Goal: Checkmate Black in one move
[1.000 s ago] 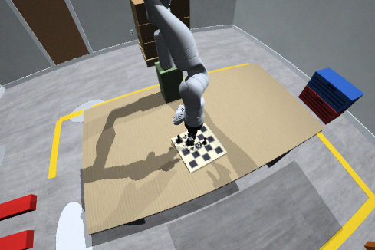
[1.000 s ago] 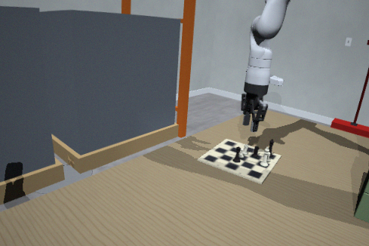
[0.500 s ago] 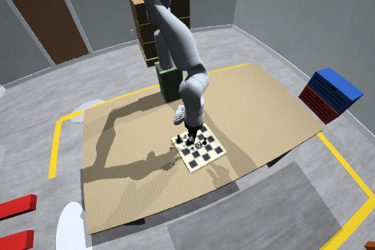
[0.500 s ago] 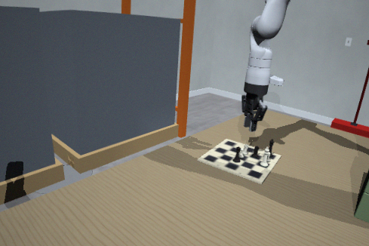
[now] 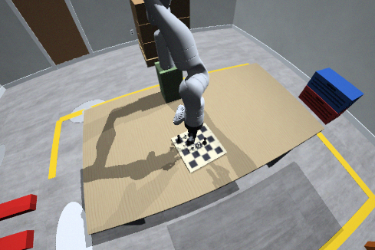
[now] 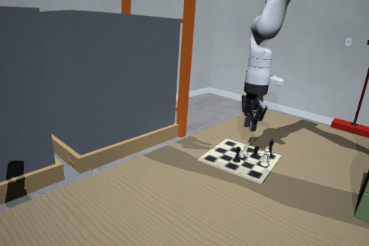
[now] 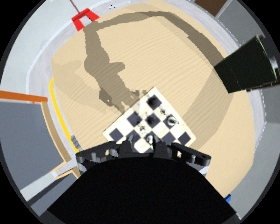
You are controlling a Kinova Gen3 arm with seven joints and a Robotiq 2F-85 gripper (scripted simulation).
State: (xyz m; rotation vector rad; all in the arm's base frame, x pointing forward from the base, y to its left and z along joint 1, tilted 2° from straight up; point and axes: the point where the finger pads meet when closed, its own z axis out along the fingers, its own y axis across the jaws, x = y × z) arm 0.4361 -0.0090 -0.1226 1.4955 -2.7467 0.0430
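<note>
My hand is 1 cm past the chessboard, 3 cm to the right of it and 11 cm above it. Also, from my hand: white chess piece: 8 cm behind, 2 cm to the left, 8 cm below; then tall black piece: 7 cm behind, 5 cm to the right, 8 cm below.
</note>
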